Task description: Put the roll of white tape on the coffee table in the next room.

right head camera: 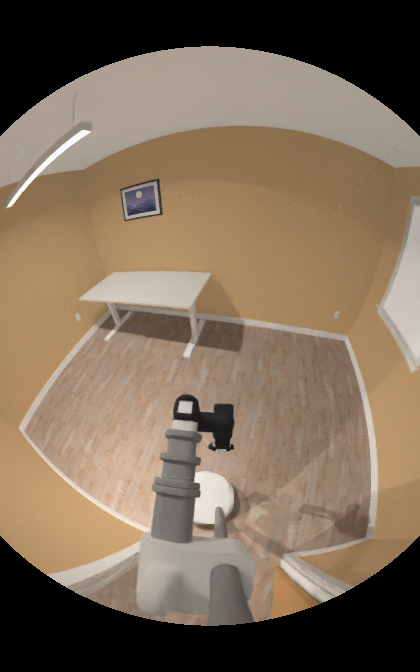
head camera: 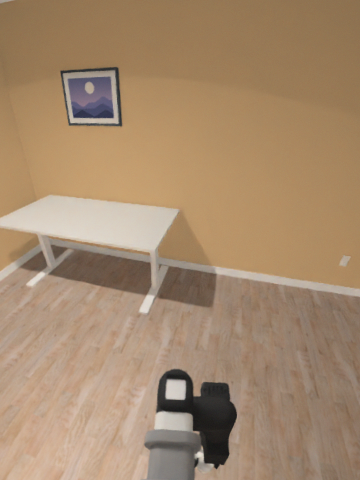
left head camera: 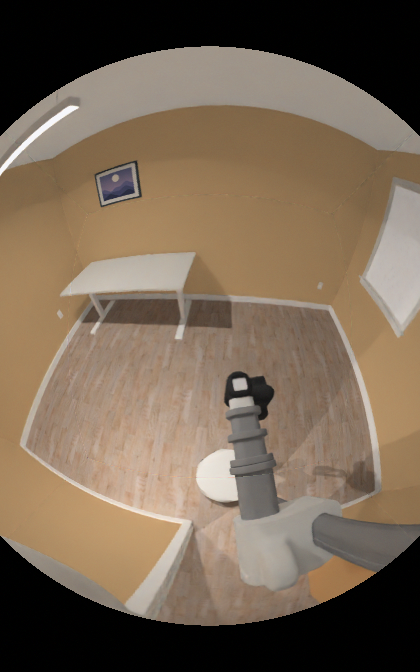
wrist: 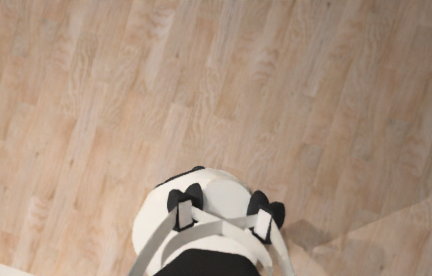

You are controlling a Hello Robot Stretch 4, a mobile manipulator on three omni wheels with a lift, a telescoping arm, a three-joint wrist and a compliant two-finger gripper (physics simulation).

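Pixels of known places: gripper, fingertip midpoint: (wrist: 225, 202); robot's base, link origin: (right head camera: 204, 496).
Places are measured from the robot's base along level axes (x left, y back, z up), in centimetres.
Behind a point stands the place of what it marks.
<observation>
My gripper (wrist: 225, 202) {x -8.7, y -26.5, z 73.5 cm} (right head camera: 221, 448) {x -8.7, y -26.5, z 73.5 cm} points down, shut on the roll of white tape (wrist: 228, 196) {x -8.9, y -27.6, z 75.7 cm}. The roll shows as a pale disc between the two black fingertips in the wrist view, high above the wood floor, with my round white base behind it. In the head camera view the wrist hides most of the fingers and the roll cannot be made out. No low coffee table shows in these views.
A white desk (head camera: 95, 220) {x 77.3, y -177.5, z 69.3 cm} (left head camera: 135, 274) (right head camera: 150, 287) {x 68.8, y -174.8, z 69.3 cm} stands by the far wall at the left. My white base (left head camera: 212, 475) (right head camera: 215, 495) {x -7.8, y -2.3, z 18.7 cm} is on the floor. White trim (left head camera: 172, 560) (right head camera: 312, 575) edges an opening behind it. An orange surface (left head camera: 337, 580) (right head camera: 286, 595) shows near there.
</observation>
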